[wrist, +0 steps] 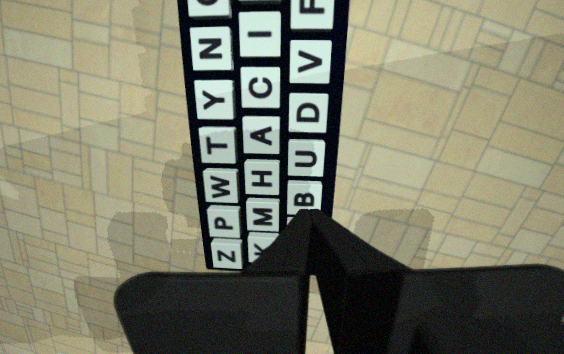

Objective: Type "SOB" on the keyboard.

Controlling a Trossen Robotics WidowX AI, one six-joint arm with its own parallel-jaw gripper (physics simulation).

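Places are measured from the arm's base along level axes (x ahead, y left, z up), in metres.
Pixels of known places: gripper, fingertip midpoint: (308, 218).
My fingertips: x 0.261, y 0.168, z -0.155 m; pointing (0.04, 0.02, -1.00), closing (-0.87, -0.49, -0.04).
Note:
For each thing: its top centre in the pictures, then the offset to it from my fingertips. Level surfaces: height alone.
- black keyboard, top centre: (260, 75) 0.043 m right, 0.048 m ahead, 0.013 m down
- B key, top centre: (304, 200) 0.002 m right, 0.003 m ahead, 0.013 m down
- K key, top centre: (263, 250) 0.035 m left, 0.007 m ahead, 0.013 m down
- Z key, top centre: (226, 256) 0.050 m left, 0.023 m ahead, 0.013 m down
- M key, top centre: (262, 217) 0.017 m left, 0.017 m ahead, 0.013 m down
- U key, top centre: (306, 159) 0.020 m right, 0.012 m ahead, 0.013 m down
- tan tiled surface, surface height: 0.030 m down
A black keyboard (337, 100) with three columns of white letter keys, turned sideways, runs from the top of the wrist view to the middle. The B key (304, 196) is in the right column, just beyond the fingertips; its lower edge is partly covered by them. My gripper (308, 218) is shut and empty, its tips together at the lower edge of the B key. Whether the tips touch a key cannot be told. The key below B is almost wholly hidden behind the fingers. No S or O key can be made out.
The K key (258, 243) is partly covered by the left finger. The Z key (227, 255) and M key (263, 216) lie left of the tips, the U key (306, 158) beyond B. A tan tiled surface (425, 110) surrounds the keyboard, with shadows on both sides.

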